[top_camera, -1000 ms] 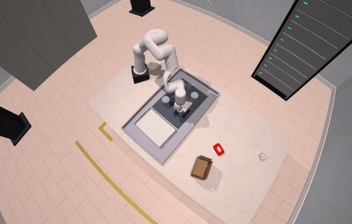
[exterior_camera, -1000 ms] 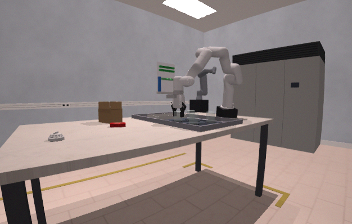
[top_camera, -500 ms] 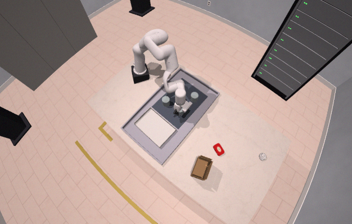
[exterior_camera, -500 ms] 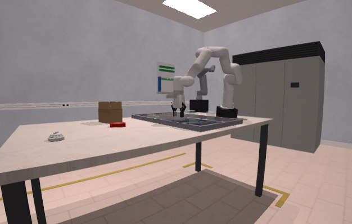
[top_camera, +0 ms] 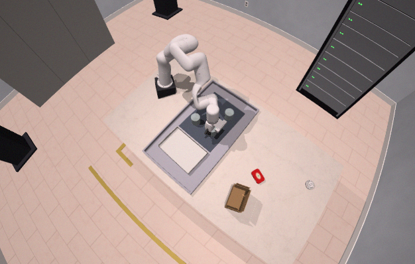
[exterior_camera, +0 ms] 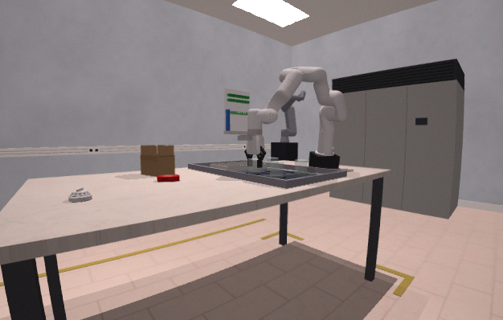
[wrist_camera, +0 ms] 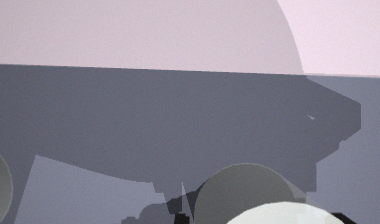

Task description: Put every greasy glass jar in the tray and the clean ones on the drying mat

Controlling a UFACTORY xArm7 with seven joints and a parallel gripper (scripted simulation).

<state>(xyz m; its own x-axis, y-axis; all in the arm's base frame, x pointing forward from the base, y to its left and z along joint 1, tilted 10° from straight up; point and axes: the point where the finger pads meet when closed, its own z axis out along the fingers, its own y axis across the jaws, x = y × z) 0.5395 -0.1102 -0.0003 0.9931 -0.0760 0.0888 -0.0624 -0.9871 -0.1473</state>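
My hand is 23 cm to the left of the pale tray, 9 cm past it and 4 cm above it. The rest, counted from my hand: dark drying mat 9 cm to the left, 6 cm behind, 5 cm below; then cardboard box 40 cm ahead, 30 cm to the right, 1 cm above; then red flat object 44 cm ahead, 10 cm to the right, 3 cm below.
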